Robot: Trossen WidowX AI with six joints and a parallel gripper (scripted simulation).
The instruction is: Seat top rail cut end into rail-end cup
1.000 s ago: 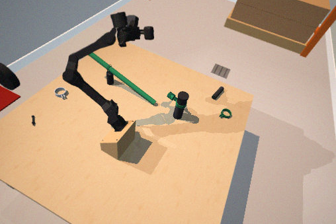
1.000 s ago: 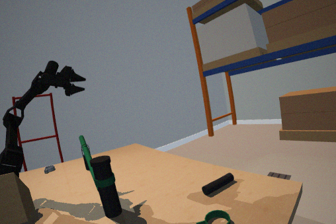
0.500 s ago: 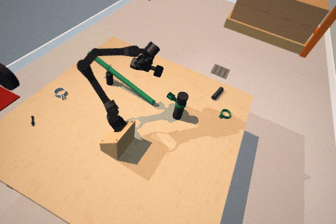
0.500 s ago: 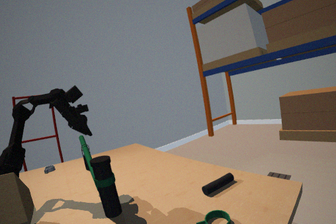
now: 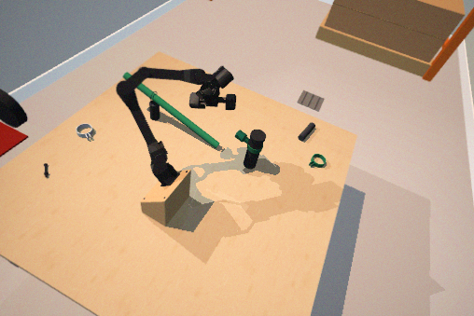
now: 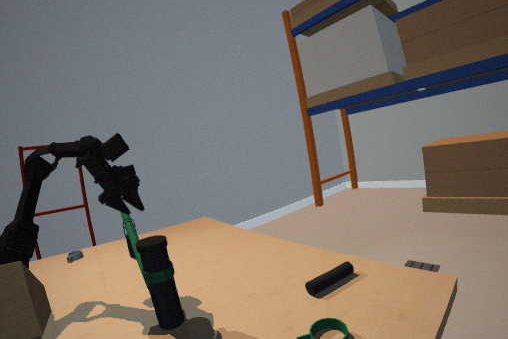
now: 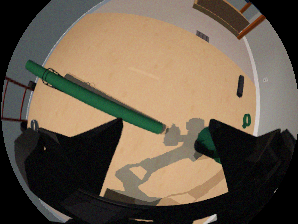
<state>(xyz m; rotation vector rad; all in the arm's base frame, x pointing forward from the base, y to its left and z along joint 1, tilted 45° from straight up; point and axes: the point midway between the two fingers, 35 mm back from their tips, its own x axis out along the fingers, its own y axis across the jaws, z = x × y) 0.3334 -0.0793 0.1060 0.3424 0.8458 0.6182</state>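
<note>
The green rail-end cup lies 10 mm ahead of my gripper tip, 150 mm to the right of it and 100 mm below it. Round my gripper tip: metal clamp (280 mm behind, 510 mm to the left, 220 mm below); black cylinder (360 mm ahead, 380 mm to the right, 220 mm below); short black post (10 mm behind, 320 mm to the left, 130 mm below).
</note>
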